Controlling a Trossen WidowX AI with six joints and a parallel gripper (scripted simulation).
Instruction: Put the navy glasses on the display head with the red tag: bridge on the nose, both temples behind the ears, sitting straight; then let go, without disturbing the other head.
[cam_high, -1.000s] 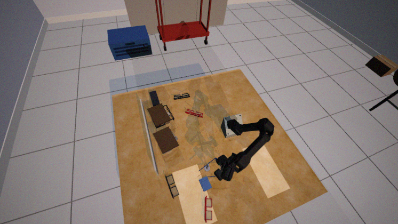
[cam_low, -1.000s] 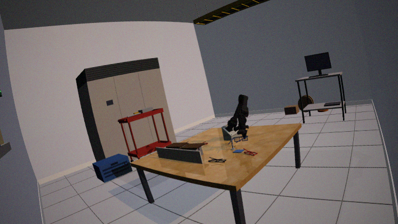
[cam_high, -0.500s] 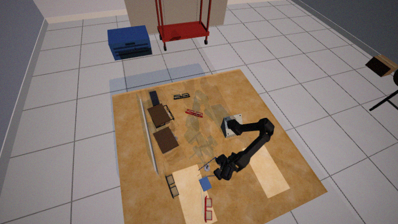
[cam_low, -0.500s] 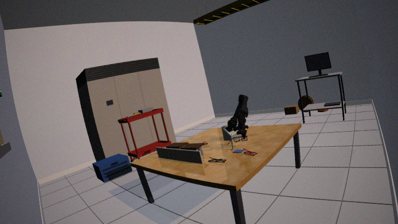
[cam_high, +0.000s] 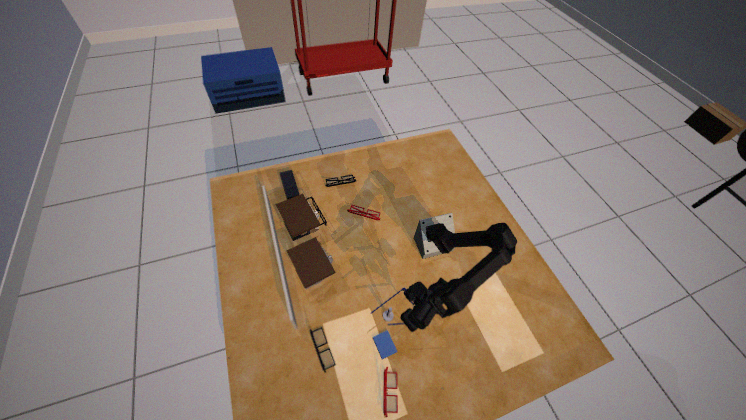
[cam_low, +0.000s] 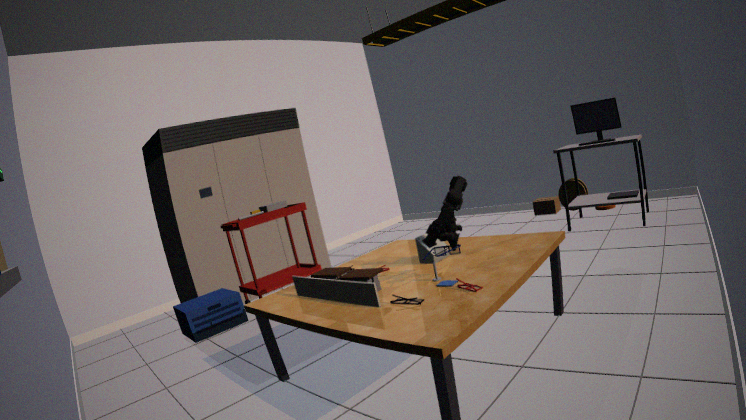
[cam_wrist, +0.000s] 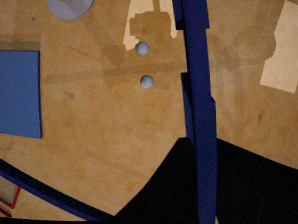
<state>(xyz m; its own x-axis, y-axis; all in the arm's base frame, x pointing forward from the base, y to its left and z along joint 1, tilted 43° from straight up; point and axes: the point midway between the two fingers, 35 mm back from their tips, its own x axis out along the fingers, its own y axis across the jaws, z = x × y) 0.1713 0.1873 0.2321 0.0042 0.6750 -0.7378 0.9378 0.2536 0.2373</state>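
Right now the blue square tag is 140 mm ahead of my gripper tip, 110 mm below it and 40 mm to the left of it. The rest, counted from my gripper tip: dark display head (300 mm to the right, 300 mm ahead, 50 mm below).
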